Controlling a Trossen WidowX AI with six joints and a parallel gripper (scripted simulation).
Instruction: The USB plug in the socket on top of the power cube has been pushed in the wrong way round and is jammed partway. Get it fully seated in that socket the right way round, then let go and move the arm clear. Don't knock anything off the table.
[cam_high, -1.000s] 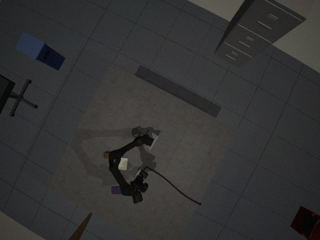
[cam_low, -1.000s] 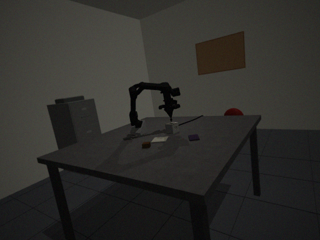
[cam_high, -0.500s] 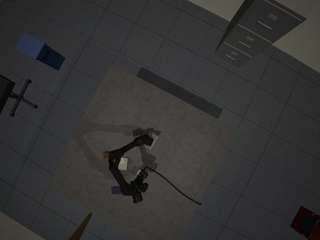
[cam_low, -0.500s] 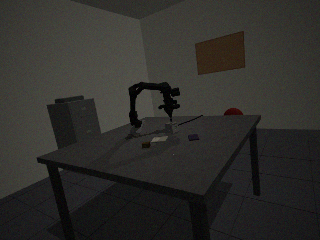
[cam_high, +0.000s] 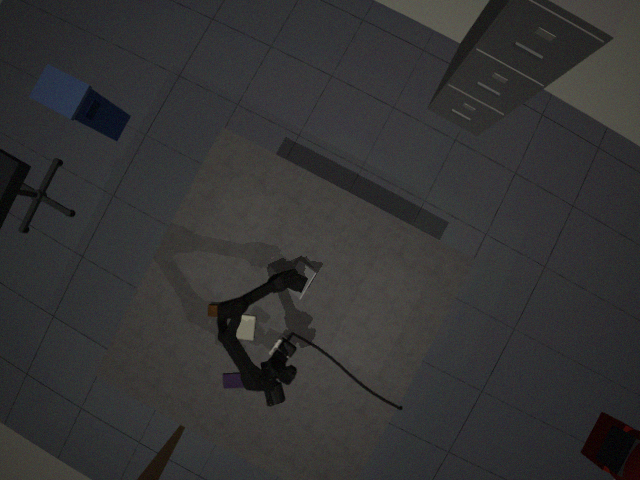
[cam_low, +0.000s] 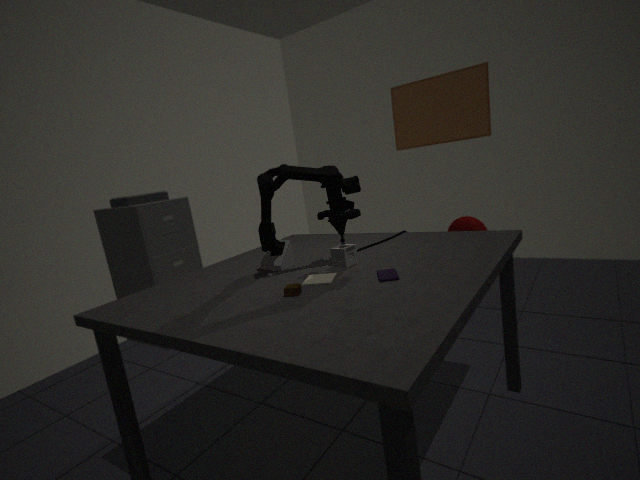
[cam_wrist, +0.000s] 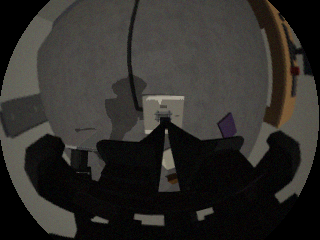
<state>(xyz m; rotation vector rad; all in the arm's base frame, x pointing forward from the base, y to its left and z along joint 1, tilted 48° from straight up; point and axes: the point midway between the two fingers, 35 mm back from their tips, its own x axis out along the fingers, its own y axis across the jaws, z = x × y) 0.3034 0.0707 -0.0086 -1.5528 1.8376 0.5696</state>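
Right now my gripper tip is 20 mm above the USB plug. Also, from my gripper tip: purple block 240 mm ahead, 130 mm to the right, 120 mm below; then white pad 200 mm to the right, 120 mm below.
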